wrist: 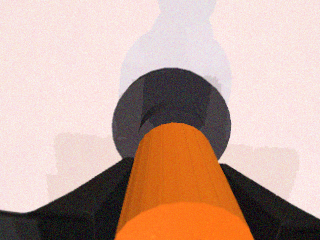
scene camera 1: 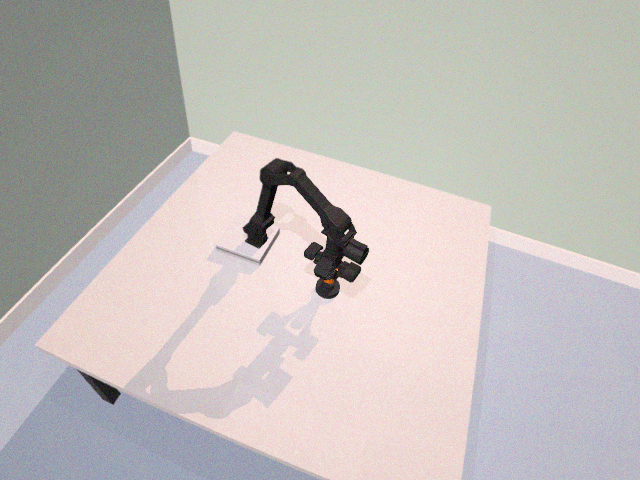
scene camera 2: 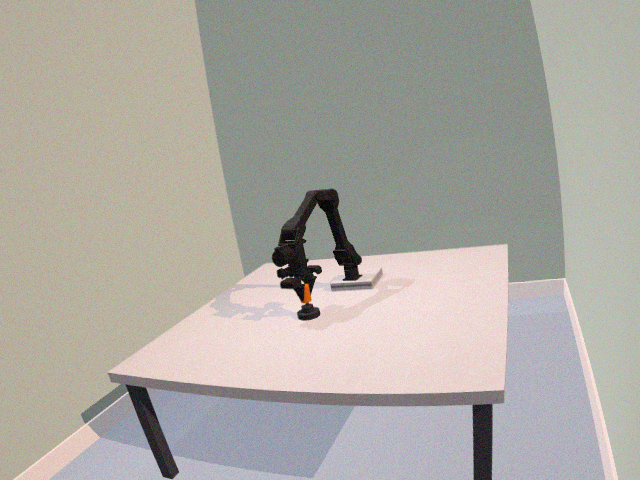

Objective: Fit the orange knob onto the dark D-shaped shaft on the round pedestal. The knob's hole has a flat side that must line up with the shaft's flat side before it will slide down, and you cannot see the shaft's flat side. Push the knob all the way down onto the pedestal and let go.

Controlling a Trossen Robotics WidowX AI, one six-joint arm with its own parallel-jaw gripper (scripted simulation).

Labels:
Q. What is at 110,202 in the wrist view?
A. The gripper.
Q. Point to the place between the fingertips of the gripper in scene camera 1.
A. At 329,277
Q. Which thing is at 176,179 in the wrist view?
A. An orange knob.

